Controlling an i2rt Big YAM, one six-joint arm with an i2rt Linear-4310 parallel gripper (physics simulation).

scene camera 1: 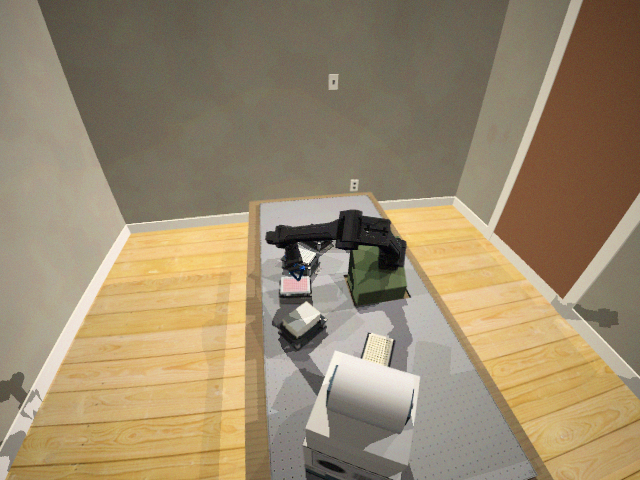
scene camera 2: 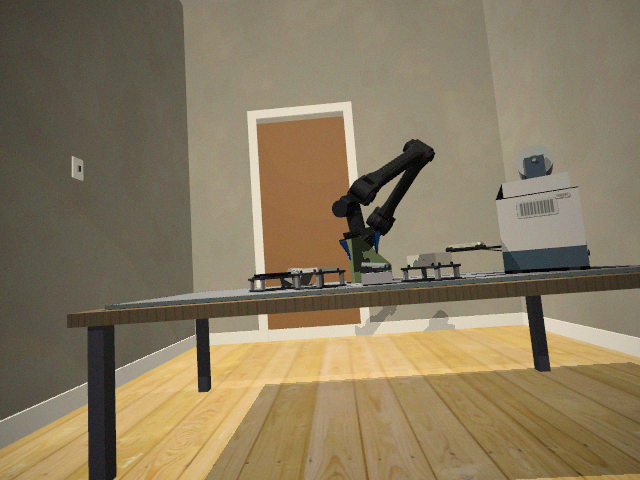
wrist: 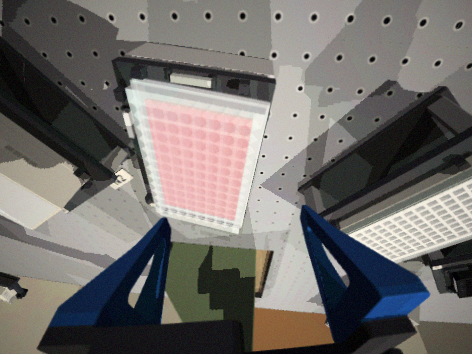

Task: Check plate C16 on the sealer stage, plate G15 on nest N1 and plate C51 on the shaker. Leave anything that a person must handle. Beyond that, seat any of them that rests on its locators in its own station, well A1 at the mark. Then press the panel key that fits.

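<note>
A plate with pink wells under a clear cover point(scene camera 1: 295, 285) point(scene camera 2: 375, 266) point(wrist: 200, 160) lies on the dark-topped shaker point(scene camera 2: 377, 277) point(wrist: 240, 67). In the wrist view a strip of the shaker's top shows beyond its far short edge; I cannot tell if it lies fully flat. My gripper point(scene camera 1: 298, 274) point(scene camera 2: 362, 254) point(wrist: 234, 217) is open and empty, above the shaker area. A white gridded plate point(scene camera 1: 306, 254) point(wrist: 425, 220) sits on a dark nest, partly under the arm. A cream plate point(scene camera 1: 378, 349) point(scene camera 2: 467, 245) is on the stage by the white sealer point(scene camera 1: 356, 439) point(scene camera 2: 542, 222). Plate codes are unreadable.
A pale block-like plate point(scene camera 1: 302, 319) point(scene camera 2: 428, 259) point(wrist: 30, 185) stands on another dark nest, on the sealer side of the shaker. The green pedestal point(scene camera 1: 379, 284) point(wrist: 185, 270) bears the arm. Another dark nest shows partly behind the arm.
</note>
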